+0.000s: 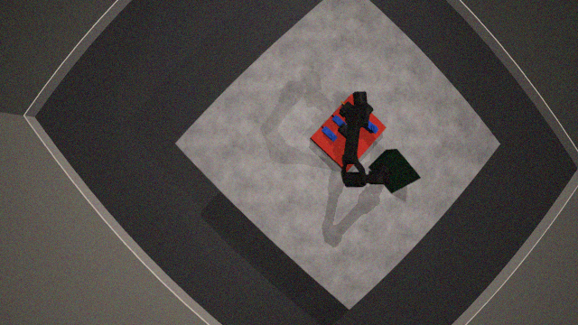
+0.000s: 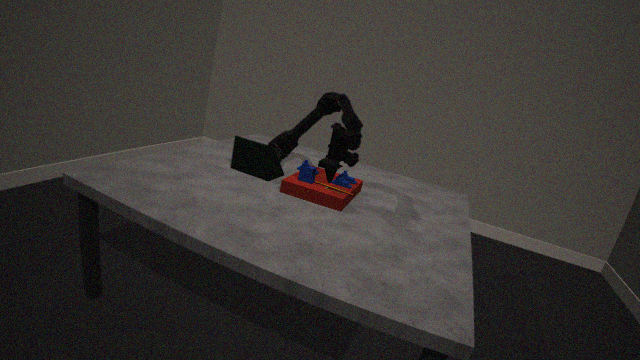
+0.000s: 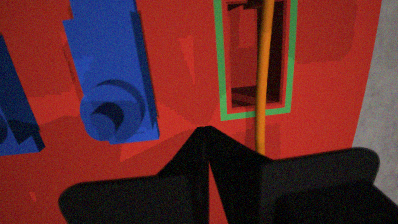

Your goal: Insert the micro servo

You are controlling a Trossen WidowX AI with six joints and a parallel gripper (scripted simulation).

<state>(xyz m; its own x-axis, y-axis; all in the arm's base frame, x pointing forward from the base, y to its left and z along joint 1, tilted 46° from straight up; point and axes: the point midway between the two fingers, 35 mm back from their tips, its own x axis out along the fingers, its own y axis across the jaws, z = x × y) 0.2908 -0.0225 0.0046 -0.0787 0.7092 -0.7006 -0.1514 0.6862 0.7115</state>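
Now: the red deck 8 cm behind my gripper tip, 3 cm to the left of it and 3 cm below it.
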